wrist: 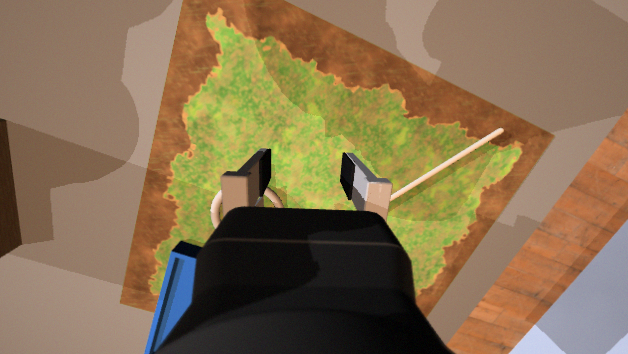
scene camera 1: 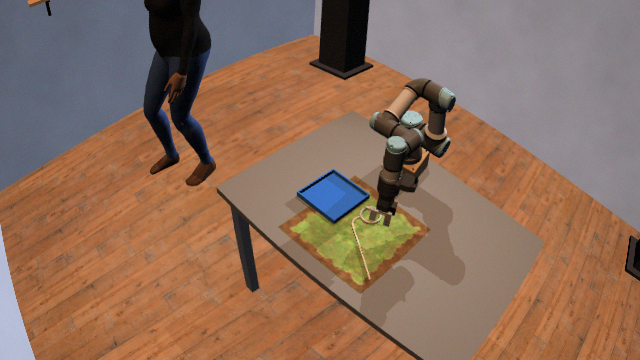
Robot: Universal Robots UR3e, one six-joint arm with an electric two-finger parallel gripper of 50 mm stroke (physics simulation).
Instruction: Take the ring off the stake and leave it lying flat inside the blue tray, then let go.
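Places are measured from the arm's base along level axes (x ahead, y left, z up), in centimetres.
Where they show: gripper, fingertip midpoint: (wrist: 306,165) (scene camera 1: 388,219).
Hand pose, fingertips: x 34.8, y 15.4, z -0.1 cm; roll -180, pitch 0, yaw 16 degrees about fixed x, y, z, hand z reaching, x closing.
Observation:
Each offset is from my fingertips to the top centre of the thing. "spot": to the spot under its first point. Level surfaces: height alone.
A thin pale ring @(spot: dz -7.5, dx -0.8, dy -11.9 cm) (scene camera 1: 361,215) (wrist: 215,207) is at the mat's back part, low over the green. A small grey block @(dz -3.4, dx -3.4, dy -8.4 cm) (scene camera 1: 373,215) shows inside the ring, with a thin pale bar across it; which part is the stake is hard to tell. A long pale rod or cord (scene camera 1: 361,247) (wrist: 450,161) runs from beside the ring toward the front corner. The blue tray @(dz -6.3, dx -1.4, dy -25.8 cm) (scene camera 1: 322,195) (wrist: 179,295) is empty beside the ring. My gripper (scene camera 1: 391,214) (wrist: 306,165) is open and holds nothing. It is beside the ring; in the wrist view the left finger partly covers the ring.
The square green and brown mat @(dz -8.4 cm) (scene camera 1: 420,230) (wrist: 155,215) lies on the grey table @(dz -8.4 cm) (scene camera 1: 480,260) (wrist: 45,295), partly beside the tray. A person (scene camera 1: 180,100) stands on the wooden floor beyond the table. A black column (scene camera 1: 344,40) stands at the back.

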